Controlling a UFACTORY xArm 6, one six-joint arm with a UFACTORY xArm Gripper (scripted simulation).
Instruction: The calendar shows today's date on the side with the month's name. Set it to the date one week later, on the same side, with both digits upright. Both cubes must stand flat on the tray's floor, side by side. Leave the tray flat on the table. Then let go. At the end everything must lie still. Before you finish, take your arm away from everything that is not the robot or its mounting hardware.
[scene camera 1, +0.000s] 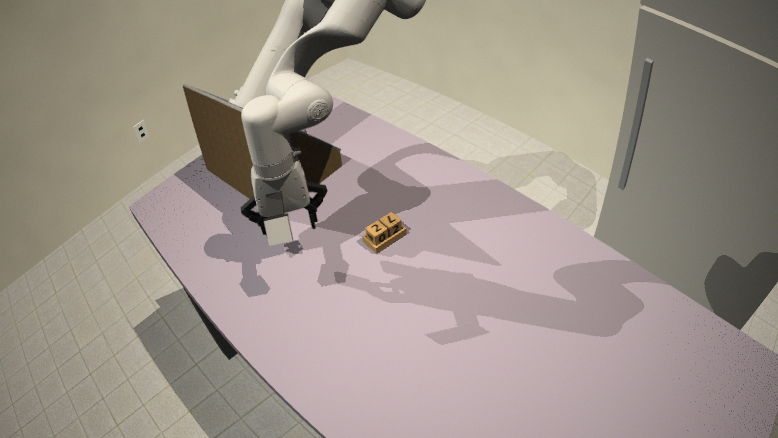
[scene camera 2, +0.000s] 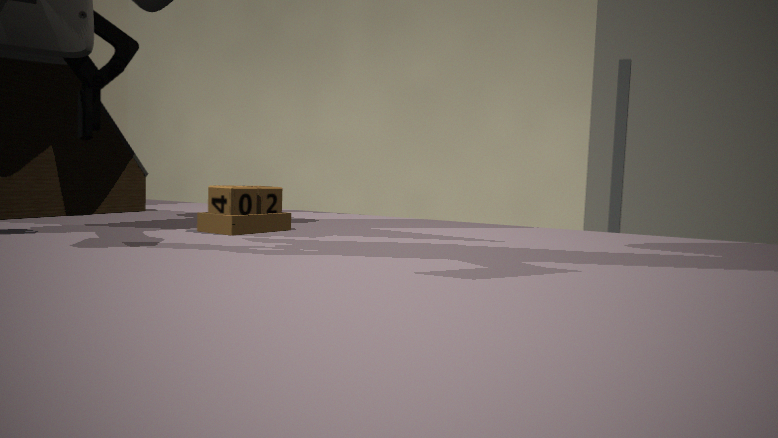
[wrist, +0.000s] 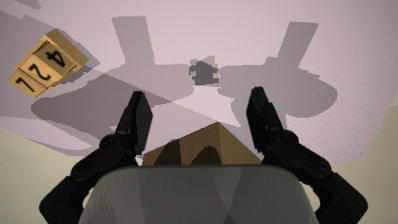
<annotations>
My gripper (scene camera 2: 18, 135) is 52 cm from the lens. A cube (scene camera 2: 227, 200) is 52 cm from the lens.
</annotations>
